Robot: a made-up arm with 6 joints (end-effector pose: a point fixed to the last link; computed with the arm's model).
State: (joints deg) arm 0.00 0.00 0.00 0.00 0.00 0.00
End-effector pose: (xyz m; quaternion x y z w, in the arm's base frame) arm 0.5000 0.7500 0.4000 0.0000 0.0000 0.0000 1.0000
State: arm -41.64 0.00 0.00 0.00 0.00 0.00
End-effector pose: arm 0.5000 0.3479 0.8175 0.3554 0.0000 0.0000 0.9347
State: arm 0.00 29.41 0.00 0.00 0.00 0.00
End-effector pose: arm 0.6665 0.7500 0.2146 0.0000 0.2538 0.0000 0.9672
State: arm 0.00 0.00 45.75 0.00 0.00 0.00
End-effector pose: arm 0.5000 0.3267 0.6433 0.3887 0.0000 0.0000 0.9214
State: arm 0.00 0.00 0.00 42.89 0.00 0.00
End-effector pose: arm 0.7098 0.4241 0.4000 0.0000 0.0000 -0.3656 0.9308
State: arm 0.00 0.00 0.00 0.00 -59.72 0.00
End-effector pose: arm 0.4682 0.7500 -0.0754 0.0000 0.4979 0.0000 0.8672
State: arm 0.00 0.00 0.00 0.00 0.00 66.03
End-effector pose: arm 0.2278 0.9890 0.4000 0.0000 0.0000 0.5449 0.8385
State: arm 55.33 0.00 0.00 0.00 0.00 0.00
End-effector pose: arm 0.5000 0.6898 -0.3548 -0.4643 0.0000 0.0000 0.8857
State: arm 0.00 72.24 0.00 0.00 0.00 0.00
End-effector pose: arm 0.7028 0.7500 -0.1421 0.0000 0.5895 0.0000 0.8078
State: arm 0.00 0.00 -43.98 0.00 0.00 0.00
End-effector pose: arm 0.5000 0.8737 -0.0538 -0.3744 0.0000 0.0000 0.9272
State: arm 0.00 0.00 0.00 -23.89 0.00 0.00
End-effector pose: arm 0.2993 0.8387 0.4000 0.0000 0.0000 0.2070 0.9783
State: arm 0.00 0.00 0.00 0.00 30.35 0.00
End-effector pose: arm 0.3349 0.7500 0.5885 0.0000 -0.2618 0.0000 0.9651
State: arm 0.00 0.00 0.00 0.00 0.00 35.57
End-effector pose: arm 0.3879 0.9193 0.4000 0.0000 0.0000 0.3054 0.9522
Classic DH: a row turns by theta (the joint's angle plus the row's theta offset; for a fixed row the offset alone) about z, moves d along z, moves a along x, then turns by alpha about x. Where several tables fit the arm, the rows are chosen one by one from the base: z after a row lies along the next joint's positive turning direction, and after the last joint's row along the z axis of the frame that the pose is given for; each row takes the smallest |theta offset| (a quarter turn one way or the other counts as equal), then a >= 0, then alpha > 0; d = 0 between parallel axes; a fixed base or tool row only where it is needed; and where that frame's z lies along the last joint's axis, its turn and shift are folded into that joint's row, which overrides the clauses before.
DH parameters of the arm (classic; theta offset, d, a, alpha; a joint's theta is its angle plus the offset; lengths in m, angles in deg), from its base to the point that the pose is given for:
base (fixed): -90 0.08 0 90
joint 1: -90 -0.23 0.09 90
joint 2: 0 0.25 -0.03 90
joint 3: 90 -0.04 0.07 90
joint 4: -90 -0.17 0.12 90
joint 5: 0 -0.34 -0.11 90
joint 6: 15.71 0 -0.3324 0
tool (fixed): 164.29 0.21 0 0

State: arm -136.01 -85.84 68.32 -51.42 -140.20 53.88
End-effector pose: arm -0.1230 0.1320 0.9458 0.3482 -0.4632 0.5643 0.5880
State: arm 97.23 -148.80 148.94 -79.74 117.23 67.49
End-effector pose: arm 1.0096 -0.3169 -0.1795 0.9870 -0.1133 0.0920 0.0679
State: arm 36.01 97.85 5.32 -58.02 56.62 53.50
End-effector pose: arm 0.8471 0.6862 0.2159 0.3130 0.1707 0.3986 0.8450
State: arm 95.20 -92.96 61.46 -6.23 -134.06 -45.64
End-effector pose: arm 0.1509 -0.4491 -0.4652 -0.9075 0.1795 -0.0503 0.3765
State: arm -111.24 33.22 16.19 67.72 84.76 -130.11
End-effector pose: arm 0.2816 -0.4231 0.5382 -0.0305 -0.4338 0.8966 0.0834
